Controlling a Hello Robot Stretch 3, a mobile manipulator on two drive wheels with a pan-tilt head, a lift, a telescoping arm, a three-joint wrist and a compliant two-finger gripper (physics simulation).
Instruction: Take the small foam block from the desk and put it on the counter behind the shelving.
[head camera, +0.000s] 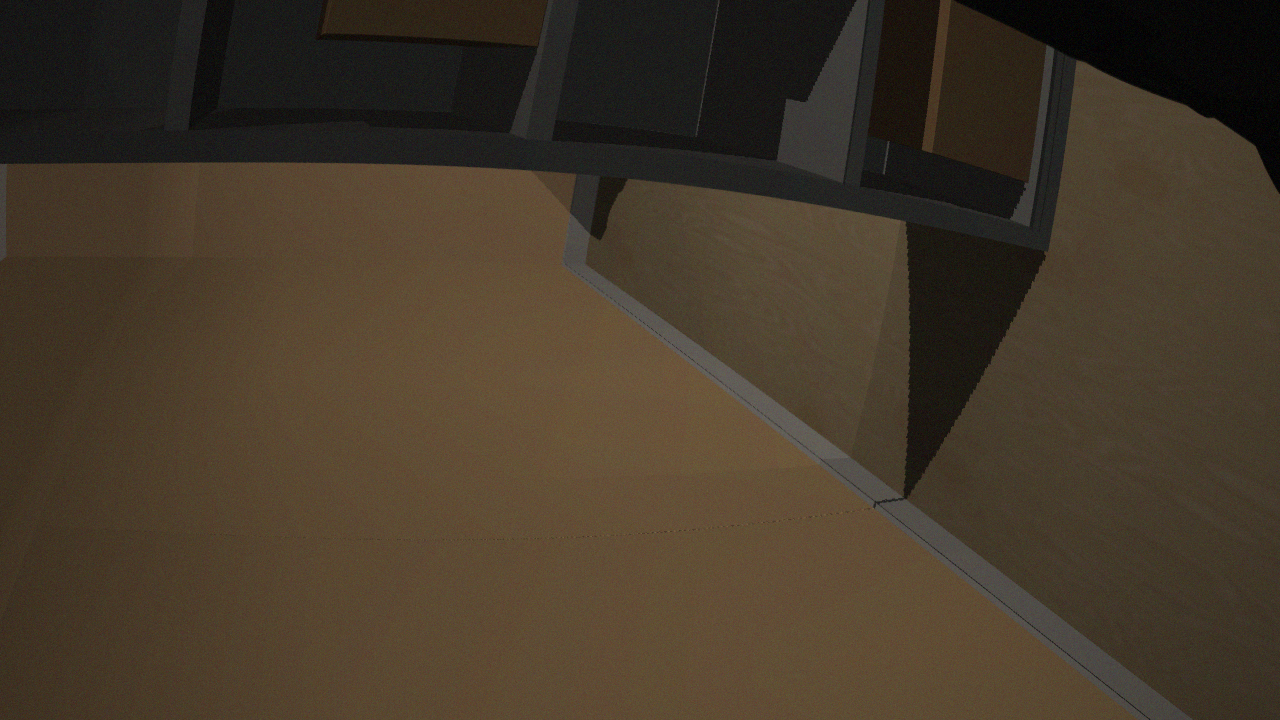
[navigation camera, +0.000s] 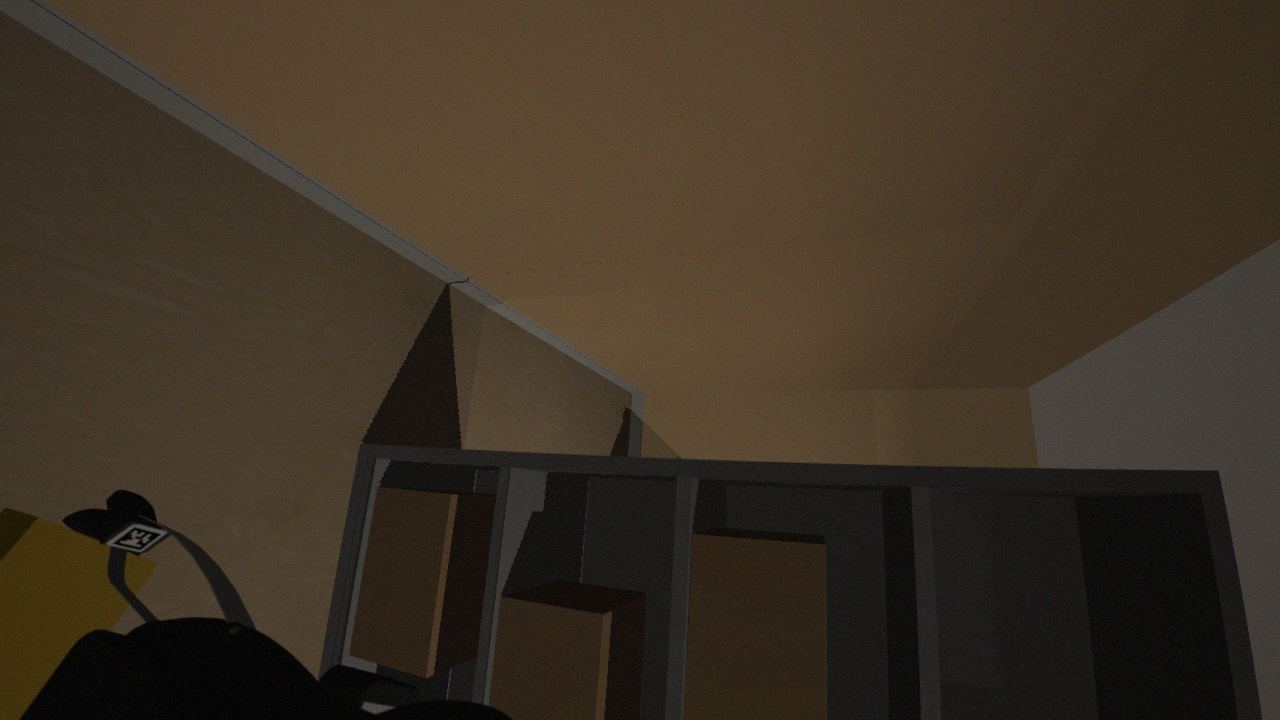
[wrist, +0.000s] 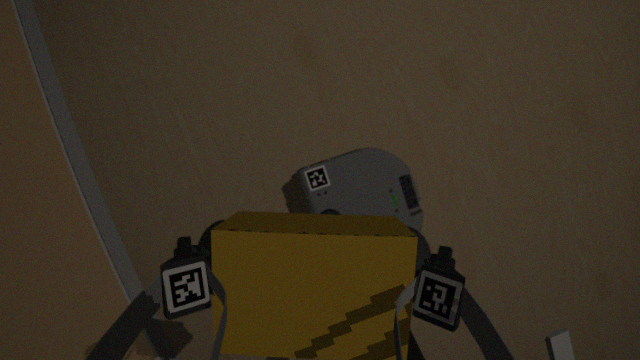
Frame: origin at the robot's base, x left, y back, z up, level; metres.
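Seen in the pictures: gripper, fingertip midpoint: (navigation camera: 17, 619).
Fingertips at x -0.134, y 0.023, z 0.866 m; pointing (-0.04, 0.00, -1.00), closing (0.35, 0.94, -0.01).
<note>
Offsets run from my fingertips to a thing's middle. "*": to the spot under its first point. Level surfaces: height alone.
A yellow foam block @[dx +0.009, dy -0.003, dz +0.022 m] (wrist: 314, 265) (navigation camera: 67, 617) sits between the fingers of my gripper (wrist: 315, 249). The fingers press on its two sides in the wrist view, so the gripper is shut on it. In the navigation view block and gripper are at the lower left, left of the dark grey shelving; part of the block is cut off by the edge. The shelving (navigation camera: 895, 475) (head camera: 358, 148) fills the lower right of the navigation view and the top of the head view. The desk and the counter cannot be made out in these views.
Brown boxes @[* dx -0.940, dy +0.102, dz -0.644 m] (navigation camera: 402, 573) (head camera: 989, 98) stand in the shelving's compartments. A light wood floor @[dz -0.865 m] (navigation camera: 179, 295) (head camera: 1163, 402) (wrist: 500, 100) meets an orange-brown wall (head camera: 358, 385) (navigation camera: 716, 179) at a grey baseboard (wrist: 75, 160). My base (wrist: 365, 180) shows beyond the block. A small pale object (wrist: 561, 346) is at lower right.
</note>
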